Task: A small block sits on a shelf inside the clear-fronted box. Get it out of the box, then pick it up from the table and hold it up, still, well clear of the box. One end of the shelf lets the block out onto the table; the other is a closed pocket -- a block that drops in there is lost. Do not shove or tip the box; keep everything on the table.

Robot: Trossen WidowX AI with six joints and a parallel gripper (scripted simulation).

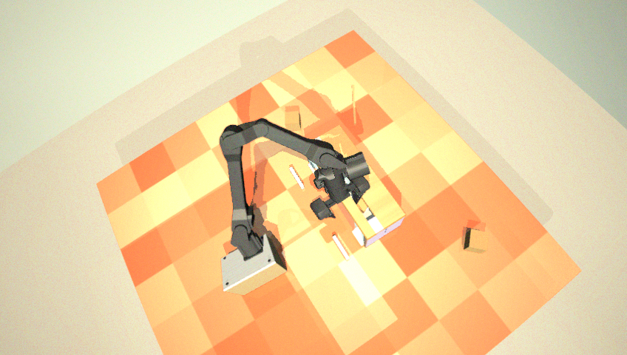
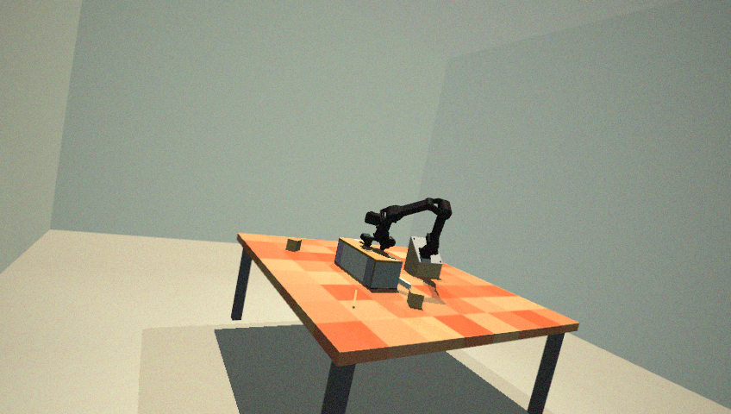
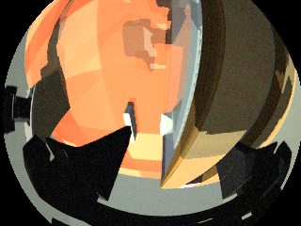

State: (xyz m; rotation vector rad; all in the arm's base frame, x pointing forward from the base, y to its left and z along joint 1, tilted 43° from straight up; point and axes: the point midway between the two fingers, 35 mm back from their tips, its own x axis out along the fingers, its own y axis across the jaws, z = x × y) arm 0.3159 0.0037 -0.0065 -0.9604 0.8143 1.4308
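The small tan block lies 5 cm ahead of my gripper tip and 1 cm to the right of it. From my gripper tip the other things lie so: long clear-fronted box 3 cm ahead, 7 cm to the left, 3 cm below; then thin stick 26 cm ahead, 39 cm to the left, 9 cm below.
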